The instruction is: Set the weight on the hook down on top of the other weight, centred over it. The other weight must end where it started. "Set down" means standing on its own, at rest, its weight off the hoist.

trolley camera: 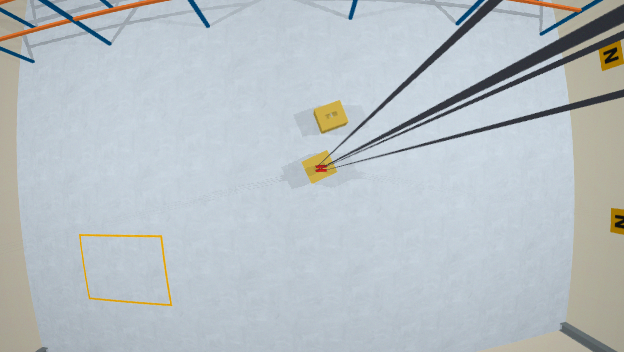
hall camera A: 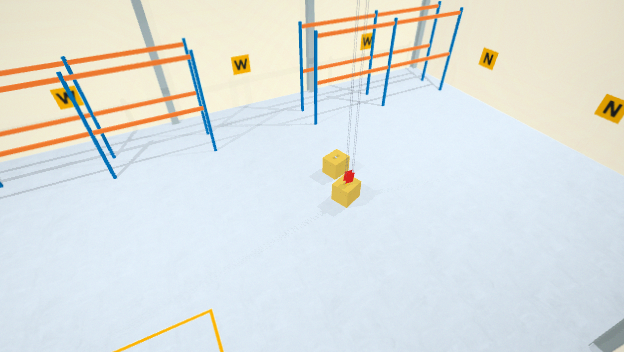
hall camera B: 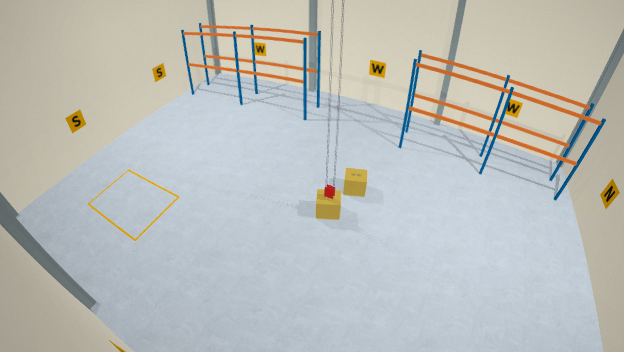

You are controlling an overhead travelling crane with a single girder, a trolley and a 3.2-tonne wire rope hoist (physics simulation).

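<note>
The hook block [hall camera A: 349, 176] [hall camera B: 329, 191] [trolley camera: 321, 168] is red and hangs on wire ropes. It is at the top of a yellow box-shaped weight [hall camera A: 346, 194] [hall camera B: 328, 208] [trolley camera: 314, 177], which is on the hook. This weight looks upright and low, at or close above the floor; any gap under it cannot be told. The other yellow weight [hall camera A: 335, 166] [hall camera B: 355, 184] [trolley camera: 331, 125] stands on the floor on the rack side, with a small fitting on its top. In the trolley view the two are apart, the hooked one below the other and turned slightly differently. The hook's grip is hidden.
Blue and orange racks [hall camera A: 315, 77] [hall camera B: 305, 79] [hall camera A: 203, 100] [hall camera B: 496, 117] stand along the W wall. A yellow outlined rectangle [hall camera A: 162, 331] [hall camera B: 108, 187] [trolley camera: 121, 235] is marked on the floor, at the lower left in the trolley view.
</note>
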